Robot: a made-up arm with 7 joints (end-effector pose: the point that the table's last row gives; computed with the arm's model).
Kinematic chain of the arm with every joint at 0, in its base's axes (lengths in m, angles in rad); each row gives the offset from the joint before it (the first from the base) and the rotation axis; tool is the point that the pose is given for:
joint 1: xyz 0 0 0.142 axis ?
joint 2: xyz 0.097 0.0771 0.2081 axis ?
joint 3: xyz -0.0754 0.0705 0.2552 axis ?
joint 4: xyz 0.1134 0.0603 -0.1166 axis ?
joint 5: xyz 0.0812 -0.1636 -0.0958 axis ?
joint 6: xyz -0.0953 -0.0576 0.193 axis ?
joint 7: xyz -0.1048 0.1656 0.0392 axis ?
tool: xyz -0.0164 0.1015 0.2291
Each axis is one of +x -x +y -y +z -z.
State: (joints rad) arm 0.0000 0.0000 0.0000 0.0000 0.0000 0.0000 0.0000
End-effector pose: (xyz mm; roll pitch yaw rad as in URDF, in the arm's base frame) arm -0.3 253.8 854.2 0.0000 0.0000 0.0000
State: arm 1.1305 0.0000 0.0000 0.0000 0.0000 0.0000 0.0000
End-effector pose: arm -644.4 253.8 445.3 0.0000 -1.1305 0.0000
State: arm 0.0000 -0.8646 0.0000 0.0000 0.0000 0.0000 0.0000
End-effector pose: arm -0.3 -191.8 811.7 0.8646 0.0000 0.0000
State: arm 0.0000 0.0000 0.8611 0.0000 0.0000 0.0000 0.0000
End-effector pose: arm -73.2 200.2 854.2 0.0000 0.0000 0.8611
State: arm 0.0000 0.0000 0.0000 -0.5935 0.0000 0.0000 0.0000
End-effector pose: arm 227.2 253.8 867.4 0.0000 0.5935 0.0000
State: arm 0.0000 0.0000 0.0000 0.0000 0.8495 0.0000 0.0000
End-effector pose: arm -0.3 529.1 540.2 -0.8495 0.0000 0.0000
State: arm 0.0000 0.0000 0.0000 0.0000 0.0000 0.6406 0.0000
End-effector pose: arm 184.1 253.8 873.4 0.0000 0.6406 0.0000
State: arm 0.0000 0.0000 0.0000 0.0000 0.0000 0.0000 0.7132
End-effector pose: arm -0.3 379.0 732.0 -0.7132 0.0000 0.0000
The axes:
joint 1: -y
joint 2: -x
joint 3: +z
joint 4: -y
joint 5: -x
joint 6: +y
joint 7: -x

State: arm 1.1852 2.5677 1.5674 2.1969 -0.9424 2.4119 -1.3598
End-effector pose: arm 263.9 151.8 347.8 -1.4649 0.5627 -1.7045
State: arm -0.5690 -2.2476 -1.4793 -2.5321 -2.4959 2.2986 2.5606
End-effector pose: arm -413.1 -313.2 337.6 -1.8688 0.8958 1.3645
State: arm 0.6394 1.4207 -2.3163 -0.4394 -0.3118 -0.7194 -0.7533
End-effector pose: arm -86.9 563.6 137.8 2.4908 -0.0011 2.9797
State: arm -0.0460 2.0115 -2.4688 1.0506 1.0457 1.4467 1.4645
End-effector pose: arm 31.3 201.6 703.9 0.1518 0.2291 -2.8480
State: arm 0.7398 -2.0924 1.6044 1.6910 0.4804 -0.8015 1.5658
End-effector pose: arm -482.5 -204.3 352.9 2.5151 1.1172 -0.3995
